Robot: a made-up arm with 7 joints. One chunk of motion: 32 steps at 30 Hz.
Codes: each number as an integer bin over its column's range. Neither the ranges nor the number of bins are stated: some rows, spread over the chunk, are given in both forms.
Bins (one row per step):
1: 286 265 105 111 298 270 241
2: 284 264 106 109 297 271 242
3: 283 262 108 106 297 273 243
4: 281 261 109 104 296 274 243
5: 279 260 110 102 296 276 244
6: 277 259 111 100 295 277 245
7: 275 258 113 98 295 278 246
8: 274 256 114 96 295 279 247
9: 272 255 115 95 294 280 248
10: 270 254 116 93 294 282 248
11: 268 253 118 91 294 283 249
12: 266 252 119 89 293 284 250
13: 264 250 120 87 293 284 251
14: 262 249 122 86 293 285 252
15: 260 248 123 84 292 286 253
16: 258 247 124 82 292 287 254
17: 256 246 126 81 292 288 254
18: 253 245 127 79 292 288 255
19: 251 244 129 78 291 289 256
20: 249 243 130 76 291 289 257
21: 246 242 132 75 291 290 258
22: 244 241 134 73 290 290 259
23: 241 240 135 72 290 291 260
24: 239 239 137 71 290 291 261
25: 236 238 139 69 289 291 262
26: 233 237 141 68 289 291 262
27: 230 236 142 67 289 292 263
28: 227 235 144 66 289 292 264
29: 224 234 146 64 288 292 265
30: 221 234 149 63 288 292 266
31: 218 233 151 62 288 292 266
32: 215 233 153 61 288 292 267
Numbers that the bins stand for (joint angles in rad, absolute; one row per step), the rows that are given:
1: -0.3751 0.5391 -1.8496 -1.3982 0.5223 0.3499 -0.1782
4: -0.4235 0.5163 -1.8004 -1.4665 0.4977 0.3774 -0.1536
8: -0.4912 0.4878 -1.7390 -1.5444 0.4854 0.4119 -0.1045
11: -0.5492 0.4708 -1.6898 -1.5932 0.4732 0.4394 -0.0799
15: -0.6265 0.4423 -1.6284 -1.6614 0.4486 0.4601 -0.0307
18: -0.6942 0.4252 -1.5792 -1.7101 0.4486 0.4739 -0.0061
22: -0.7812 0.4024 -1.4932 -1.7686 0.4240 0.4877 0.0430
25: -0.8585 0.3853 -1.4317 -1.8076 0.4117 0.4945 0.0799
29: -0.9745 0.3626 -1.3457 -1.8563 0.3994 0.5014 0.1168
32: -1.0615 0.3569 -1.2597 -1.8855 0.3994 0.5014 0.1413
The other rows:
2: -0.3945 0.5334 -1.8373 -1.4177 0.5100 0.3568 -0.1659
3: -0.4041 0.5220 -1.8127 -1.4470 0.5100 0.3705 -0.1536
5: -0.4428 0.5106 -1.7881 -1.4859 0.4977 0.3912 -0.1413
6: -0.4622 0.5049 -1.7759 -1.5054 0.4854 0.3981 -0.1290
7: -0.4815 0.4992 -1.7513 -1.5249 0.4854 0.4050 -0.1168
9: -0.5105 0.4822 -1.7267 -1.5542 0.4732 0.4188 -0.0922
10: -0.5298 0.4765 -1.7144 -1.5737 0.4732 0.4325 -0.0922
12: -0.5685 0.4651 -1.6775 -1.6126 0.4609 0.4463 -0.0676
13: -0.5878 0.4537 -1.6652 -1.6321 0.4609 0.4463 -0.0553
14: -0.6072 0.4480 -1.6407 -1.6419 0.4609 0.4532 -0.0430
16: -0.6458 0.4366 -1.6161 -1.6809 0.4486 0.4670 -0.0184
17: -0.6652 0.4309 -1.5915 -1.6906 0.4486 0.4739 -0.0184
19: -0.7135 0.4195 -1.5546 -1.7198 0.4363 0.4808 0.0061
20: -0.7328 0.4138 -1.5423 -1.7393 0.4363 0.4808 0.0184
21: -0.7618 0.4081 -1.5178 -1.7491 0.4363 0.4877 0.0307
23: -0.8102 0.3967 -1.4809 -1.7783 0.4240 0.4945 0.0553
24: -0.8295 0.3910 -1.4563 -1.7881 0.4240 0.4945 0.0676
26: -0.8875 0.3796 -1.4072 -1.8173 0.4117 0.4945 0.0799
27: -0.9165 0.3740 -1.3949 -1.8270 0.4117 0.5014 0.0922
28: -0.9455 0.3683 -1.3703 -1.8368 0.4117 0.5014 0.1045
30: -1.0035 0.3626 -1.3088 -1.8660 0.3994 0.5014 0.1290
31: -1.0325 0.3569 -1.2843 -1.8758 0.3994 0.5014 0.1290

